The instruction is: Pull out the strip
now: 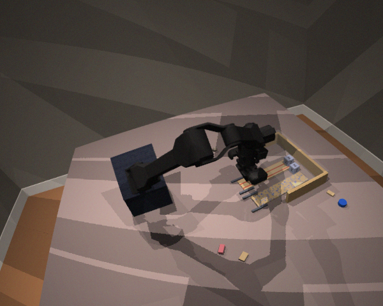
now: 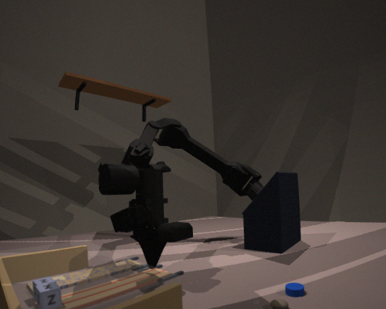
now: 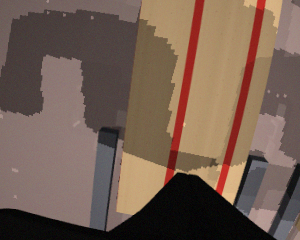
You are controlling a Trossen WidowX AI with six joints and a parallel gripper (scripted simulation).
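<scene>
Now: gripper tip 100 mm short of the speckled strip, 90 mm to the left of it and 10 mm above it. From my gripper tip the other things lie so: red block (220 mm to the right, 200 mm behind, 10 mm below).
</scene>
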